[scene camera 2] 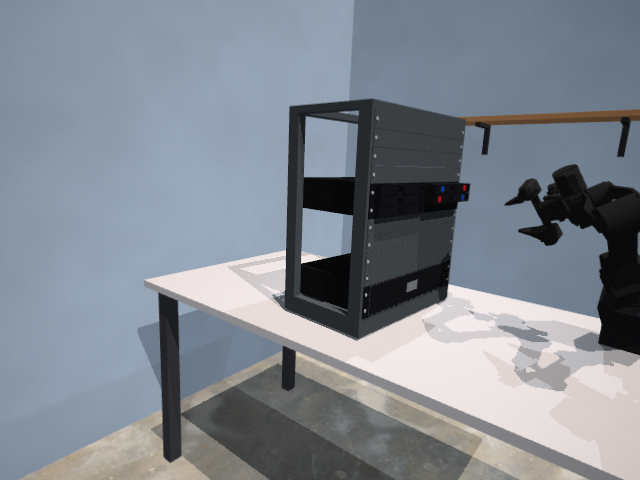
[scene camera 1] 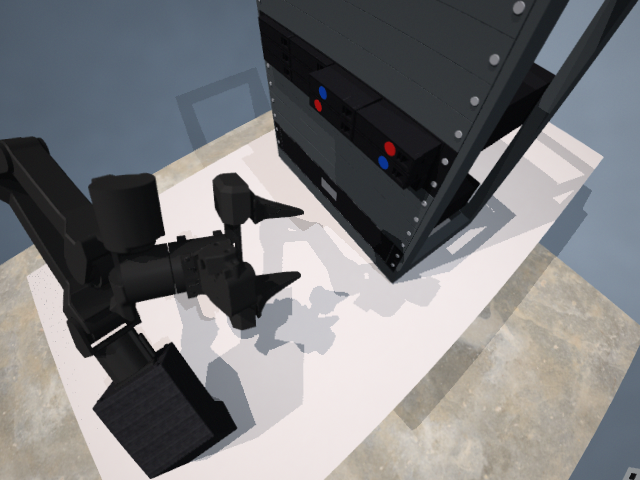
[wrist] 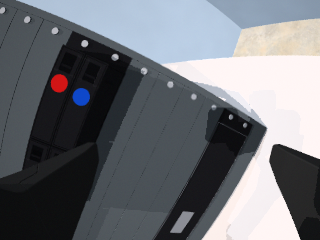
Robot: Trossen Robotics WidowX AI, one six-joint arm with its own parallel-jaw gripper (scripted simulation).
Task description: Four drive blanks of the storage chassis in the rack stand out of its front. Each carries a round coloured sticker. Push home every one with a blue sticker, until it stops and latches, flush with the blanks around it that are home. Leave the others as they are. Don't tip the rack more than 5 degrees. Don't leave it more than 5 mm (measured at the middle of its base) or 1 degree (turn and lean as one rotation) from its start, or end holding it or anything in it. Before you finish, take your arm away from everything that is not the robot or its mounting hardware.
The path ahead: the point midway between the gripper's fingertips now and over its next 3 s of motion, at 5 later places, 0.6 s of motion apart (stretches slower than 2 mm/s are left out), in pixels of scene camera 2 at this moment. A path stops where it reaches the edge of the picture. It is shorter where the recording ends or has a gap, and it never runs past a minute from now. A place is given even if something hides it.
My gripper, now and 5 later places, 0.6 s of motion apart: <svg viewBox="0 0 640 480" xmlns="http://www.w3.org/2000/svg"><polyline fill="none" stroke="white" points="512,217 510,204 510,199 511,198 503,201 475,201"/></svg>
